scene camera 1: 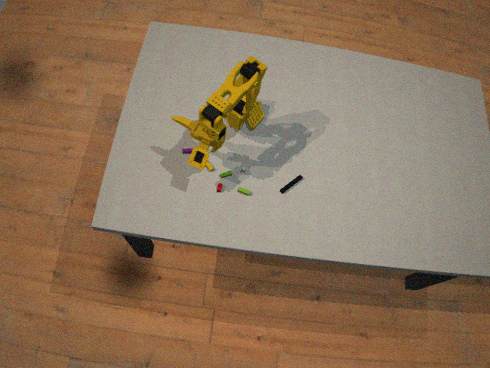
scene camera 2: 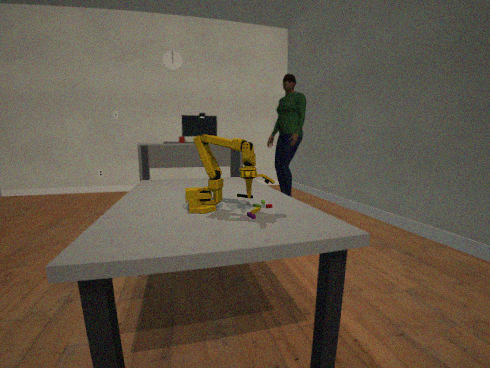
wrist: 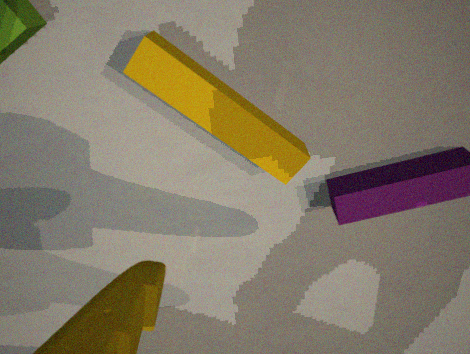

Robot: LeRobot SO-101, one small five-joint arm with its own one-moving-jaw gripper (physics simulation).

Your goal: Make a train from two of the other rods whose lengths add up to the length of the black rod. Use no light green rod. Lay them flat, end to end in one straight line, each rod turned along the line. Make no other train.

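Places are measured from the arm's base along level axes (x up, y right, z ahead), in centimetres.
Pixels of known places: hand at its tool point: (scene camera 1: 211, 150) (scene camera 2: 249, 197) (wrist: 161, 287); arm's base at its link origin: (scene camera 1: 242, 120) (scene camera 2: 207, 208).
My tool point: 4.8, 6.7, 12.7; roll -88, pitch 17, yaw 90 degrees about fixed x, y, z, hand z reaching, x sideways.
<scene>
For each thing: its middle in the pictures, then the offset to it from my tool point, as dx, dy, dz. Level surfaces: height alone.
- yellow rod at the middle of its body: (wrist: 222, 110) (scene camera 1: 206, 163) (scene camera 2: 255, 210) -4.2, +1.2, +1.8
- purple rod at the middle of its body: (wrist: 401, 186) (scene camera 1: 189, 151) (scene camera 2: 251, 215) -4.2, +6.0, -1.0
- black rod at the middle of its body: (scene camera 1: 291, 183) (scene camera 2: 244, 196) -4.2, -21.5, +4.2
- red rod at the middle of its body: (scene camera 1: 219, 187) (scene camera 2: 269, 206) -4.2, -3.3, +8.1
- light green rod at the middle of its body: (scene camera 1: 243, 191) (scene camera 2: 263, 202) -4.2, -9.5, +8.1
- small whitish piece at the middle of its body: (scene camera 1: 244, 169) -4.2, -8.8, +2.0
- table at its surface level: dx -4.8
My gripper (scene camera 2: 261, 189) is fully open and empty above the table; its notched fixed jaw shows low in the wrist view, the moving jaw out of that picture. A yellow rod (scene camera 1: 210, 167) (scene camera 2: 256, 210) (wrist: 215, 107) lies beyond the jaw, partly hidden by the gripper in scene camera 1. A purple rod (scene camera 1: 187, 150) (scene camera 2: 251, 215) (wrist: 400, 195) lies near its end, apart and at an angle. The black rod (scene camera 1: 291, 184) (scene camera 2: 244, 195) lies apart to the right in scene camera 1. A red rod (scene camera 1: 220, 187) (scene camera 2: 269, 206) lies near the green rods.
A green rod (scene camera 1: 226, 174) (scene camera 2: 256, 205) (wrist: 15, 30) lies between the yellow and red rods. A light green rod (scene camera 1: 244, 191) (scene camera 2: 263, 202) lies right of the red one in scene camera 1. A small whitish piece (scene camera 1: 243, 171) lies in the arm's shadow on the table (scene camera 1: 380, 150).
</scene>
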